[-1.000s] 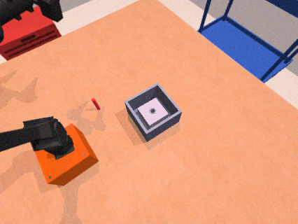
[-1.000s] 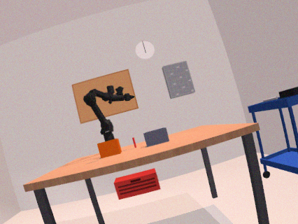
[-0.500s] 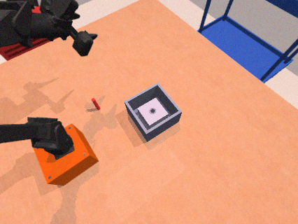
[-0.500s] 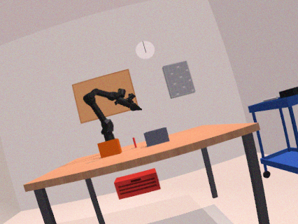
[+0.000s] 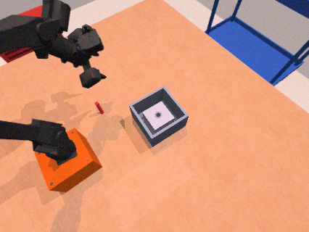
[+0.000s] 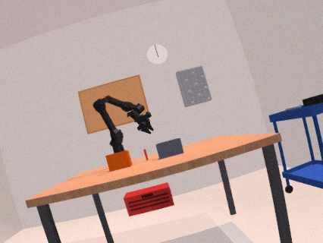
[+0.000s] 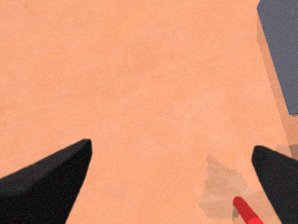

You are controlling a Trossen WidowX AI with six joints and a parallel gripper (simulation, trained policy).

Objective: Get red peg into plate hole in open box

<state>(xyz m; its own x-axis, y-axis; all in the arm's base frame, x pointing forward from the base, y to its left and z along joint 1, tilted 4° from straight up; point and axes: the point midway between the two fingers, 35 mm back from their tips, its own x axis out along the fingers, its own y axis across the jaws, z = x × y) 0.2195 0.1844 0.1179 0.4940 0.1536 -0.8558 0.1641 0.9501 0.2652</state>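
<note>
Right now the red peg is 15 cm below my gripper tip, 8 cm behind it and 6 cm to the right of it. Also, from my gripper tip: grey box (21 cm to the right, 16 cm below, 11 cm ahead); then plate (21 cm to the right, 14 cm below, 11 cm ahead).
</note>
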